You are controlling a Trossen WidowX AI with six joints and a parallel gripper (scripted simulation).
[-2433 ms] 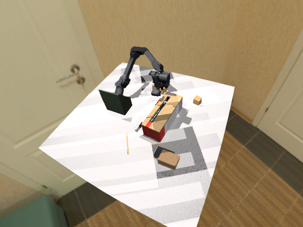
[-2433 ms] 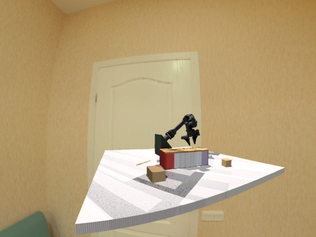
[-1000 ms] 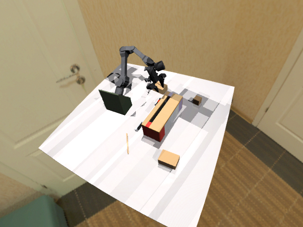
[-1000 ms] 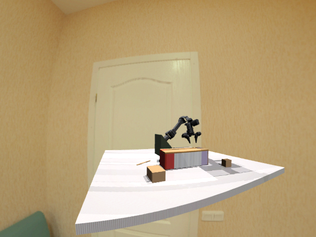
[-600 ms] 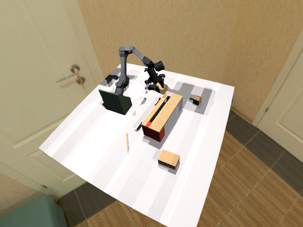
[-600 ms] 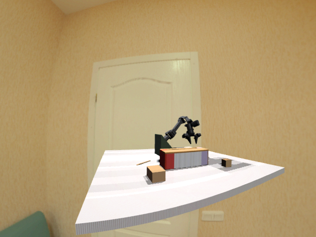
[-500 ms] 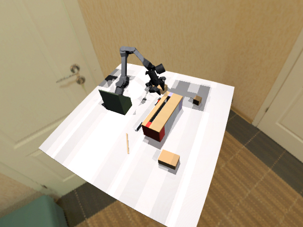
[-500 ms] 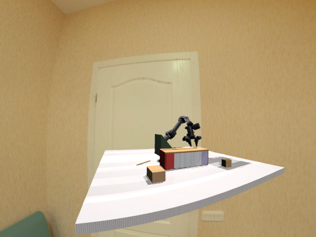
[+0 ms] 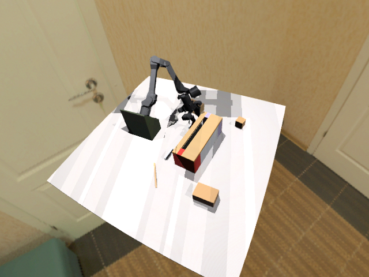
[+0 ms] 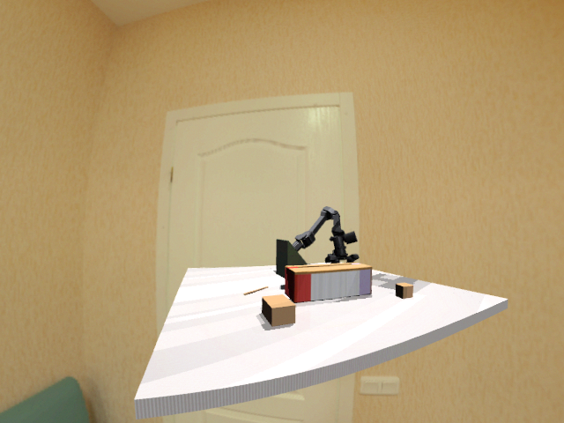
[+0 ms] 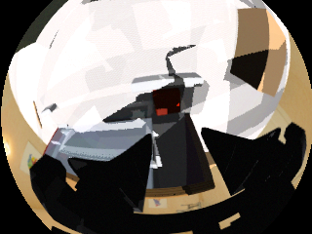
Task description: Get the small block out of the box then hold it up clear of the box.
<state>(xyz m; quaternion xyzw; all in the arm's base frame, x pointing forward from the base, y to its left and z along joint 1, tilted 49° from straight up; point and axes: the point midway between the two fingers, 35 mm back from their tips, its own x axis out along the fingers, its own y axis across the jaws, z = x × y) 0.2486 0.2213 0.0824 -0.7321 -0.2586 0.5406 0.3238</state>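
The red block lies 20 mm behind my gripper tip, 10 mm to the right of it and 50 mm below it. From my gripper tip the other things lie so: box (60 mm ahead, 150 mm to the right); brown cube (260 mm ahead, 150 mm to the left, 40 mm below); thin stick (30 mm behind, 470 mm to the right, 60 mm below).
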